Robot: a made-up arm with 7 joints.
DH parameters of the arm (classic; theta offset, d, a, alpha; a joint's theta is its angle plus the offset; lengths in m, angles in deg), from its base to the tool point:
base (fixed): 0 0.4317 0.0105 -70
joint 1: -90 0.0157 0.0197 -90
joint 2: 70 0.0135 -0.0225 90
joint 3: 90 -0.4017 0.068 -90
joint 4: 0 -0.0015 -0.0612 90
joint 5: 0 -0.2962 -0.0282 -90
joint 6: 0 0.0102 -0.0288 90
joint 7: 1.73 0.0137 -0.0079 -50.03
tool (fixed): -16.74 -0.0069 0 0
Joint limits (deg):
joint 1: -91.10..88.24
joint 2: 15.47..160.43
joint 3: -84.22..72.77
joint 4: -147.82..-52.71
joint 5: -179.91..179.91
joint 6: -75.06..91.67
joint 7: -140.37..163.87
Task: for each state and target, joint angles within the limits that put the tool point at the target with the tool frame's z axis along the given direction. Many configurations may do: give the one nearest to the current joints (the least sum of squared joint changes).
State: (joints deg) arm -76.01 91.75 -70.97 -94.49 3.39 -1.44 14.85
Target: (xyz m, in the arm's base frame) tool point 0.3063 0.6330 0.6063 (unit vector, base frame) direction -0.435 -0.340 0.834
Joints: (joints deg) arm -66.74 100.34 -78.58 -52.71 -6.86 -18.03 8.23
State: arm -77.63 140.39 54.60 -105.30 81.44 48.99 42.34
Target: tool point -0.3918 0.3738 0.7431 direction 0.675 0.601 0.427
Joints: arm -91.10 114.09 72.77 -92.66 71.94 2.83 49.65
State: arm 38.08 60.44 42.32 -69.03 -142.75 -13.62 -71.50
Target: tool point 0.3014 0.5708 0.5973 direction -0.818 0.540 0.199
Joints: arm 42.50 103.75 42.65 -56.50 -176.20 22.97 -100.43
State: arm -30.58 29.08 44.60 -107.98 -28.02 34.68 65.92
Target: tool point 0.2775 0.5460 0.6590 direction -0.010 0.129 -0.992
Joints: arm -50.81 59.22 56.16 -86.38 -18.96 20.43 74.61
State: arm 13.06 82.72 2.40 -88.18 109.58 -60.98 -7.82
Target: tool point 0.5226 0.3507 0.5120 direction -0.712 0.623 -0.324
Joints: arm 45.22 134.70 23.30 -88.00 139.86 -67.93 -24.10
